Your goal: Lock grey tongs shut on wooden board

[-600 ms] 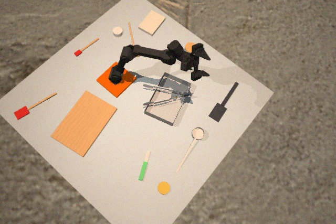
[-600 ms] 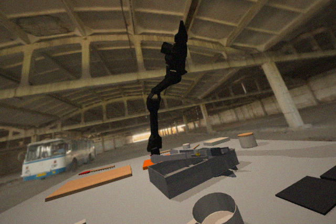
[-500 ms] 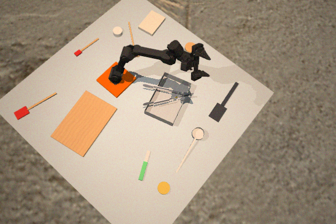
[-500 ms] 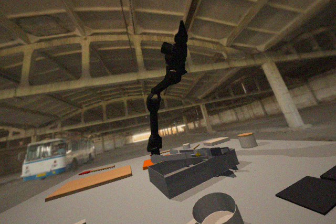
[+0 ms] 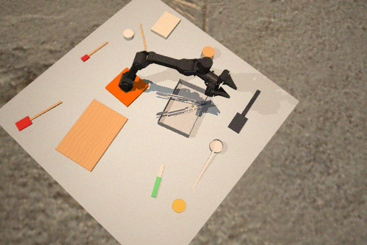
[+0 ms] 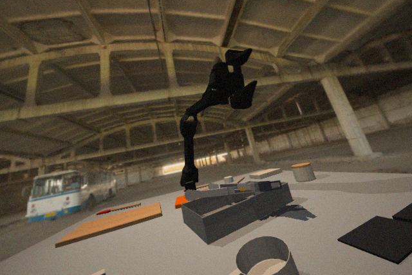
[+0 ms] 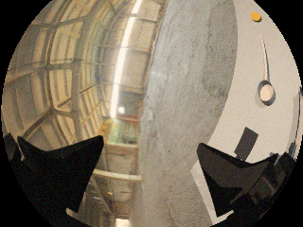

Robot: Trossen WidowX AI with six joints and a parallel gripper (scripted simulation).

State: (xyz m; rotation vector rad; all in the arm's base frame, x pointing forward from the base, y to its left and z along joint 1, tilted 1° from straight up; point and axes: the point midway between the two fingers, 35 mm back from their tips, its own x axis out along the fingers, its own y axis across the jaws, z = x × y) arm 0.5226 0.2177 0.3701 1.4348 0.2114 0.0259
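The roasting tin lies 21 cm behind my gripper tip, 8 cm to the right of it and 36 cm below it. From my gripper tip the other things lie so: green-handled tool (4 cm behind, 48 cm to the right, 38 cm below); then black spatula (7 cm ahead, 15 cm to the left, 39 cm below); then wooden board (49 cm behind, 55 cm to the right, 38 cm below).
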